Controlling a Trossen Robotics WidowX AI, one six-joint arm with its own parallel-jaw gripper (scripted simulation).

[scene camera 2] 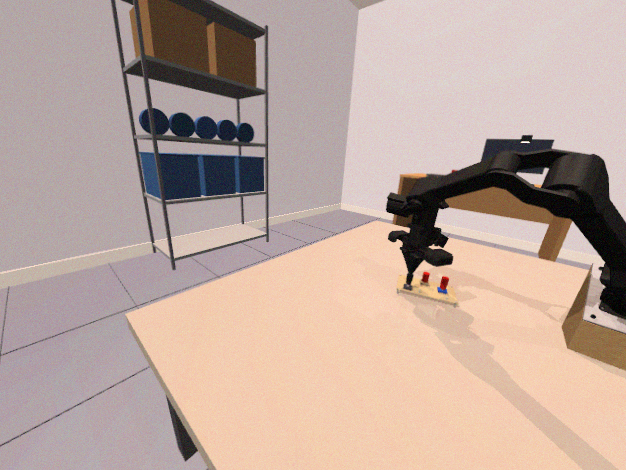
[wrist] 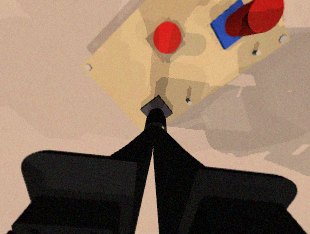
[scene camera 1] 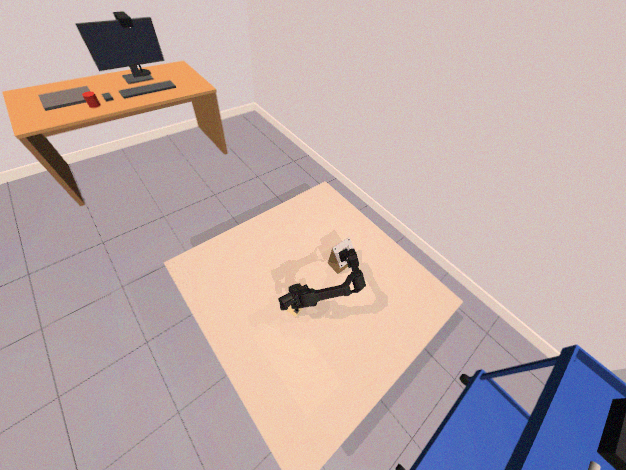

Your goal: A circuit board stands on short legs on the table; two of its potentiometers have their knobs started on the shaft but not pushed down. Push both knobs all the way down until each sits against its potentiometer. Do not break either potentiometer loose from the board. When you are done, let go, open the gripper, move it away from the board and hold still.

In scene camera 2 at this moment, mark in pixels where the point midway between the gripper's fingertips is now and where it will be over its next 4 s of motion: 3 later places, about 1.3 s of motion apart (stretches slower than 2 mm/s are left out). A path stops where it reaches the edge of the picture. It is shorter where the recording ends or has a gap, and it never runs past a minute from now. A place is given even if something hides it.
My gripper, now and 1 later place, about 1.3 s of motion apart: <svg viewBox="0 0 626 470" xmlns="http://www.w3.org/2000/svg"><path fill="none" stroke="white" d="M410 273L436 268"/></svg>
